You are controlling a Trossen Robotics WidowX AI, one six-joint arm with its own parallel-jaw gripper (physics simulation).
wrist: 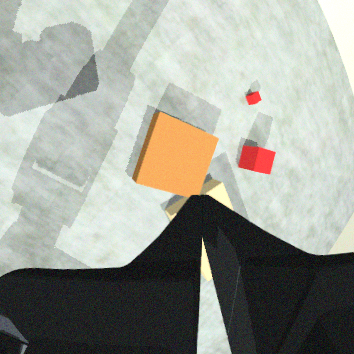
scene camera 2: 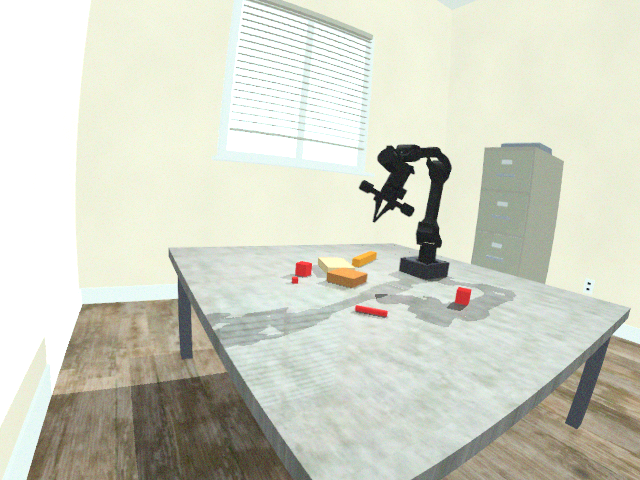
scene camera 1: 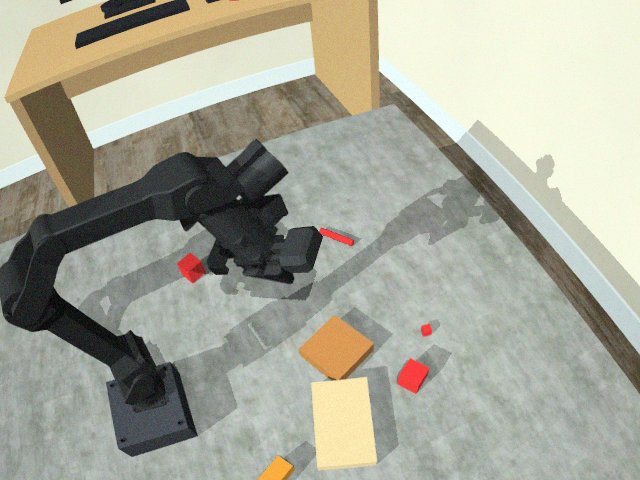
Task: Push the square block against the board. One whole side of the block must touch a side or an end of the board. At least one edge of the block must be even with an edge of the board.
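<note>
The square orange block lies flat beside one end of the cream board. The block is turned at an angle to the board, with one corner pointing at the board's end; a small gap or a touch at that corner cannot be told apart. No whole side of the block lies along the board. My gripper is shut and empty, raised well above the table. In the wrist view its fingers hide much of the board.
A red cube and a tiny red cube lie right of the block in scene camera 1. Another red cube, a red rod and an orange bar lie farther off.
</note>
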